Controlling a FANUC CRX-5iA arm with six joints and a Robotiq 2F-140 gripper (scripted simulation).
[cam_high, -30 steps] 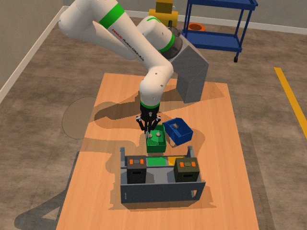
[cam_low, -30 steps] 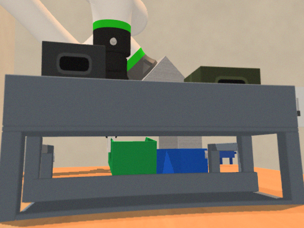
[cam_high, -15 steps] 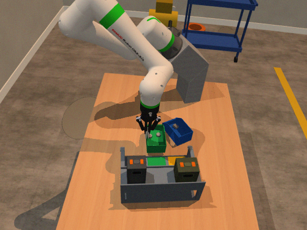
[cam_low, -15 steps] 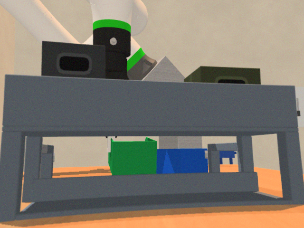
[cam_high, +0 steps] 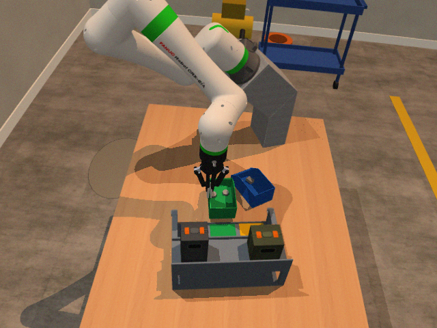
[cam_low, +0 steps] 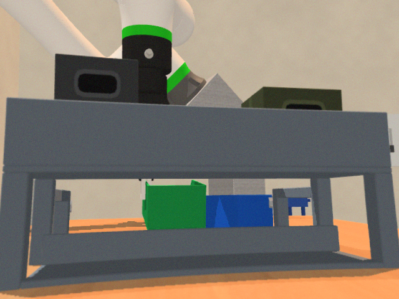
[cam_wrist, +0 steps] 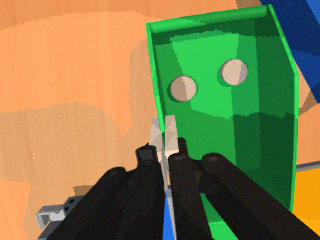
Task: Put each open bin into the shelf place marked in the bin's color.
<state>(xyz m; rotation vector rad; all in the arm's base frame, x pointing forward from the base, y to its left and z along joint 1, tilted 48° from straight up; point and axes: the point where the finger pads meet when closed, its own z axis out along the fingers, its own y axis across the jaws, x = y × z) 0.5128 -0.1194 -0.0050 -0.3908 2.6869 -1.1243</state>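
The green bin lies 5 cm to the left of my hand, 4 cm below it and 2 cm behind it. Also, from my hand: black box (28 cm ahead, 6 cm above, 2 cm to the right); olive box (24 cm ahead, 21 cm to the left, 5 cm above); blue bin (17 cm to the left, 12 cm behind, 7 cm below).
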